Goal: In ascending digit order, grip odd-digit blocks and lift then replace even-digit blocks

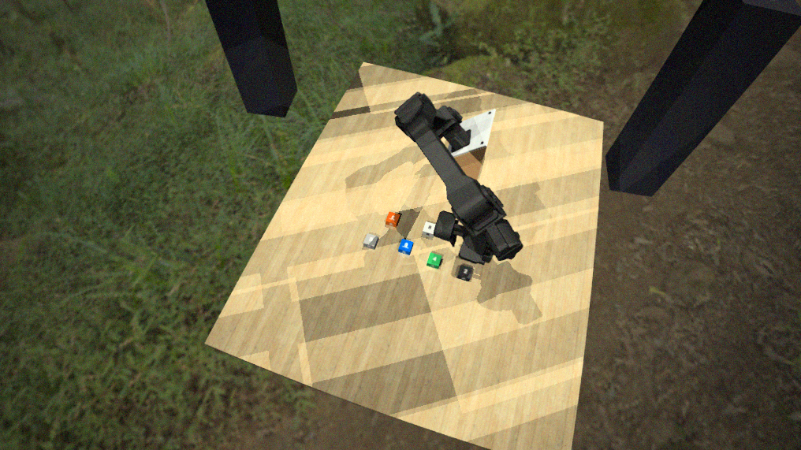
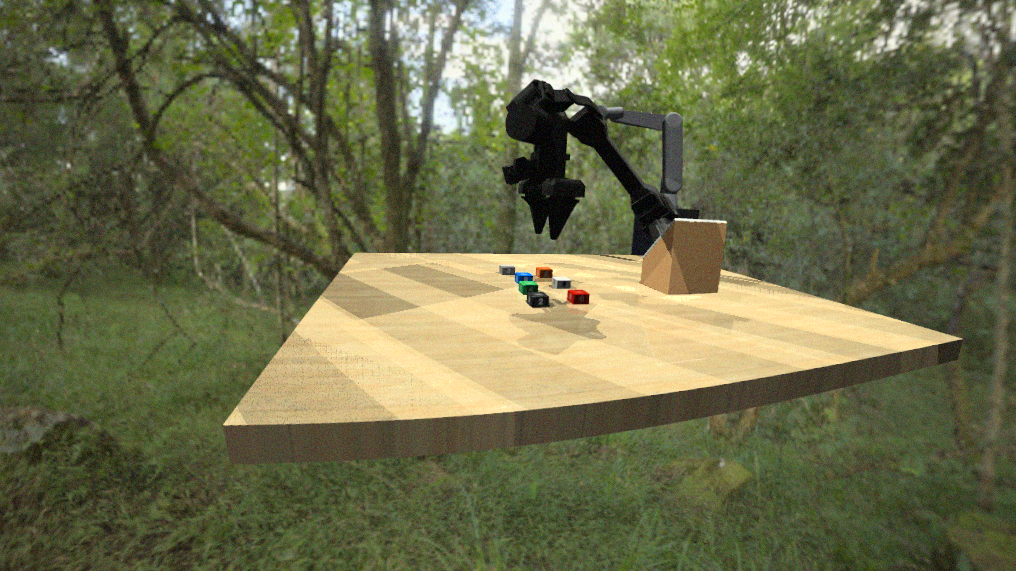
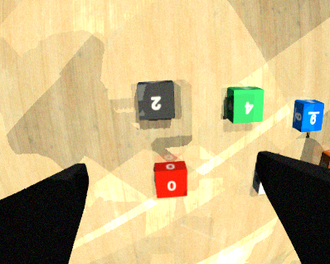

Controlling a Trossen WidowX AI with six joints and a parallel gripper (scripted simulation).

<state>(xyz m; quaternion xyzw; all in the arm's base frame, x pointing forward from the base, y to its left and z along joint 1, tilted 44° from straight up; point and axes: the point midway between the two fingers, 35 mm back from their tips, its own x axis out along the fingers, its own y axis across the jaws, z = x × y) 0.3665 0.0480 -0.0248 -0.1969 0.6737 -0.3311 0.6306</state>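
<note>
Now: gripper tip 11 cm above the red block, 8 cm past it and 1 cm to the right of it. Also, from my gripper tip: white block: 11 cm to the right, 11 cm below, 10 cm behind; black block: 11 cm below, 1 cm ahead; green block: 11 cm below, 8 cm to the right, 1 cm behind.
</note>
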